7 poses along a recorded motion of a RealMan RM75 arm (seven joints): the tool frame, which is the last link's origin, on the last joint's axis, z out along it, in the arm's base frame.
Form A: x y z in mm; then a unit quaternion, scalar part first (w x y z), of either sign.
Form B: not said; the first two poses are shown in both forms.
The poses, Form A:
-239 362 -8 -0.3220 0.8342 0.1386 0.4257
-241 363 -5 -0.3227 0.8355 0.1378 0.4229
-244 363 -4 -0.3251 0.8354 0.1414 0.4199
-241 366 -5 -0.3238 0.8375 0.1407 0.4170
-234 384 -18 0.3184 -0.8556 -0.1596 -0.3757
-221 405 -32 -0.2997 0.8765 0.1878 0.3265
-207 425 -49 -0.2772 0.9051 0.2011 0.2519
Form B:
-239 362 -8 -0.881 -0.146 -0.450 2.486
-241 363 -5 -0.883 -0.146 -0.447 2.484
-244 363 -4 -0.883 -0.150 -0.444 2.479
-241 366 -5 -0.885 -0.149 -0.441 2.482
-234 384 -18 -0.903 -0.168 -0.396 2.494
-221 405 -32 -0.919 -0.197 -0.342 2.533
-207 425 -49 -0.942 -0.209 -0.262 2.580

